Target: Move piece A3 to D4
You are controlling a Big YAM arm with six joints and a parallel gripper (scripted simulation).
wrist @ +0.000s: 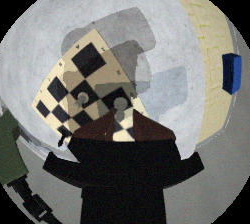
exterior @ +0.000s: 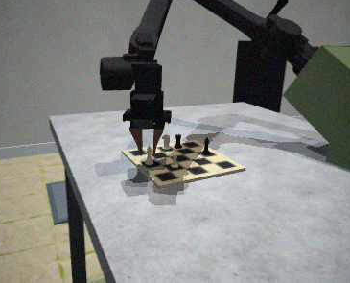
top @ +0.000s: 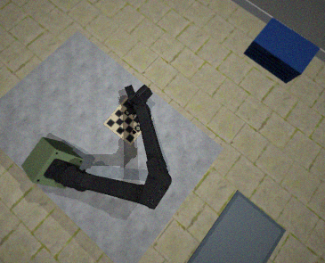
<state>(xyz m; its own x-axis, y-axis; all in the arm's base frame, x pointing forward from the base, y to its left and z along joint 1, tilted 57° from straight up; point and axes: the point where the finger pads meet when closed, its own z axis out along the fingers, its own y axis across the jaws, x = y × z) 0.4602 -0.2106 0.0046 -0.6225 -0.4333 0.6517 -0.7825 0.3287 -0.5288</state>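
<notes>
Now: hand 5 cm to the right of the white pawn, 4 cm past it and 1 cm above it. From my hand the other things lie so: chessboard (8 cm behind, 3 cm below, 2 cm to the left).
</notes>
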